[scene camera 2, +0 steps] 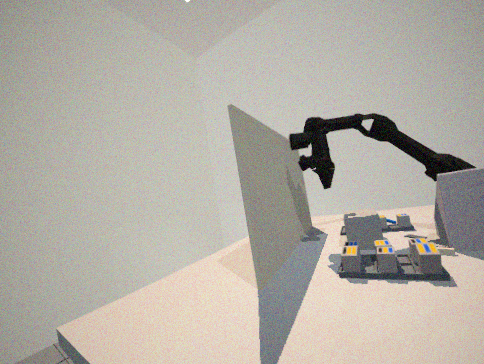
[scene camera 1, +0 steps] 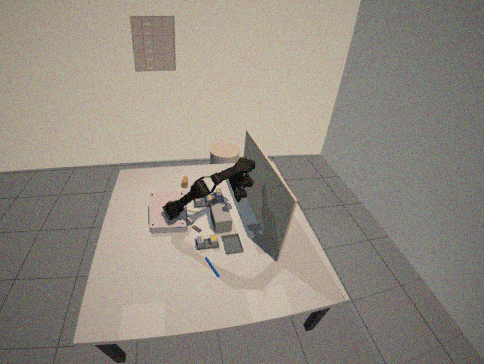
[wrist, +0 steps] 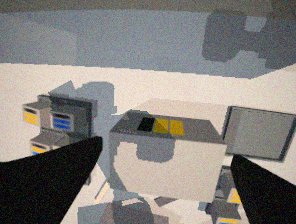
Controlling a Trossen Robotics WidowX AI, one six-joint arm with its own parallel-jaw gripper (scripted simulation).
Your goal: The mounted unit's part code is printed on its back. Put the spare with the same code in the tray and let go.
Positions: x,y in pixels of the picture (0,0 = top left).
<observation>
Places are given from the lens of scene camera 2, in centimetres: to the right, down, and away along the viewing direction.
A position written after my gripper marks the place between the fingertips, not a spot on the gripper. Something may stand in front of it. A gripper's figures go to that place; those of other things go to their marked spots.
my gripper (scene camera 2: 327,188): 31, 2, 70
grey mounted unit (scene camera 2: 364,225): 37, 13, 58
</observation>
